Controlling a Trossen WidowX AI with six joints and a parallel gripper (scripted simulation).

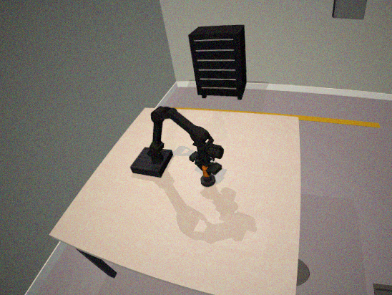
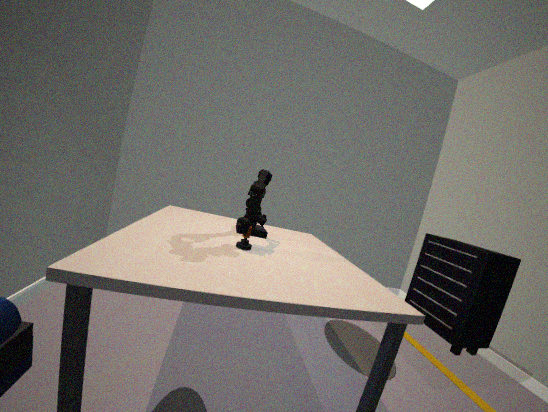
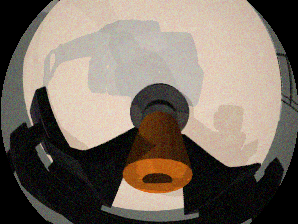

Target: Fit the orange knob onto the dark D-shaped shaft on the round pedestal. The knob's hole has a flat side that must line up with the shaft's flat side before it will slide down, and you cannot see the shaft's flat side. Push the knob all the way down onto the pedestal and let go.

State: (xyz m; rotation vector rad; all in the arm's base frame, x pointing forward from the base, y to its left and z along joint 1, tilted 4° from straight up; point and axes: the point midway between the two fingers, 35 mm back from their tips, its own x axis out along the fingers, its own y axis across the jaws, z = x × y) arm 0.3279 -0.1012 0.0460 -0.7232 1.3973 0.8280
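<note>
My gripper tip is now 20 mm below the orange knob. Also, from my gripper tip: round pedestal (40 mm below).
</note>
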